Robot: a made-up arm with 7 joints. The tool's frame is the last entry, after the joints.
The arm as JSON. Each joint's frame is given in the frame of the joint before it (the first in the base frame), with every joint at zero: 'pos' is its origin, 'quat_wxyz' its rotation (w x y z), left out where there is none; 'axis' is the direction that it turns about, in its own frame. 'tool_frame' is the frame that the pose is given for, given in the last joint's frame.
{
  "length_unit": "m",
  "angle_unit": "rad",
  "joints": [
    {
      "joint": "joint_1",
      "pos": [
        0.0,
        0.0,
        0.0
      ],
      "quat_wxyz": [
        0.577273,
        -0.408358,
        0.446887,
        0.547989
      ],
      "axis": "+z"
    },
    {
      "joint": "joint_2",
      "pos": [
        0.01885,
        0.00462,
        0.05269
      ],
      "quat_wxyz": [
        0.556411,
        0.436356,
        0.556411,
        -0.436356
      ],
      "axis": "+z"
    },
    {
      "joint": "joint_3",
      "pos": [
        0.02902,
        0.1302,
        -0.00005
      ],
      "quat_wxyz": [
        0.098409,
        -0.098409,
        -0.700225,
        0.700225
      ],
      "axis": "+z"
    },
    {
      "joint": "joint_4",
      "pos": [
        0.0,
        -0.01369,
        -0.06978
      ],
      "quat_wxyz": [
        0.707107,
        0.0,
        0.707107,
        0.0
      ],
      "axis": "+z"
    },
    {
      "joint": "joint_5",
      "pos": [
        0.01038,
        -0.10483,
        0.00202
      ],
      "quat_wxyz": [
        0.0,
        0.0,
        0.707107,
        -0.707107
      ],
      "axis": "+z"
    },
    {
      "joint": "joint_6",
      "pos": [
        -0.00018,
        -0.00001,
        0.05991
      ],
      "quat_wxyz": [
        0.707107,
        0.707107,
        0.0,
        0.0
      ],
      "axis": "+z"
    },
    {
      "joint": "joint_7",
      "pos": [
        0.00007,
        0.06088,
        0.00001
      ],
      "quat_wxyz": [
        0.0,
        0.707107,
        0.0,
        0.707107
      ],
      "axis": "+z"
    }
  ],
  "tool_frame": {
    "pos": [
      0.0,
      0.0,
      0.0
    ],
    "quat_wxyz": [
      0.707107,
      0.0,
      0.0,
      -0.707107
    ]
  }
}
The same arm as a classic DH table. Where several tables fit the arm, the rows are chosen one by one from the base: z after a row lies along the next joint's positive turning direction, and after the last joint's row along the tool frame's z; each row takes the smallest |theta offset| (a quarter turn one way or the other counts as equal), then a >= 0, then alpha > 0; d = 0 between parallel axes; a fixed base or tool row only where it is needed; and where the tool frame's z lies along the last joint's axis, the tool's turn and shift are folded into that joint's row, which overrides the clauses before.
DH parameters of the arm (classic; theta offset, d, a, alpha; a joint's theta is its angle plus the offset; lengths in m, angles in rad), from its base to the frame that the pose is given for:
base (fixed): -0.0710 0.0000 0.0000 -1.3004
joint_1: -1.3111 0.0527 -0.0194 -1.5708
joint_2: 1.2915 0.0000 -0.0080 1.5708
joint_3: 1.5708 -0.2029 0.0137 -1.5708
joint_4: 1.5708 0.0020 0.0104 1.5708
joint_5: 0.0000 0.1647 0.0002 -1.5708
joint_6: -1.5708 0.0000 0.0609 1.5708
joint_7: 0.0000 0.0001 0.0000 0.0000

